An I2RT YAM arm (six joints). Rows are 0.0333 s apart.
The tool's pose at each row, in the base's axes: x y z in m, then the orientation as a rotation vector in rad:
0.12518 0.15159 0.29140 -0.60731 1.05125 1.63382
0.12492 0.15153 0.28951 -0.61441 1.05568 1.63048
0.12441 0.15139 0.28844 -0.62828 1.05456 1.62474
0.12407 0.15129 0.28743 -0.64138 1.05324 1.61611
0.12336 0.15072 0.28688 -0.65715 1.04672 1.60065
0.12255 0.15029 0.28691 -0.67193 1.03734 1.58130
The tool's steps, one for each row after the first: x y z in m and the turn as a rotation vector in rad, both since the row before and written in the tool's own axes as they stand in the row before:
0.00158 -0.00038 -0.00100 0.00035 0.00721 -0.00235
0.00096 0.00013 -0.00069 -0.00444 0.00837 -0.00829
0.00089 0.00000 -0.00060 -0.00272 0.00775 -0.01046
0.00040 0.00053 -0.00083 -0.00308 0.00647 -0.01881
0.00000 0.00080 -0.00044 -0.00200 0.00425 -0.02294

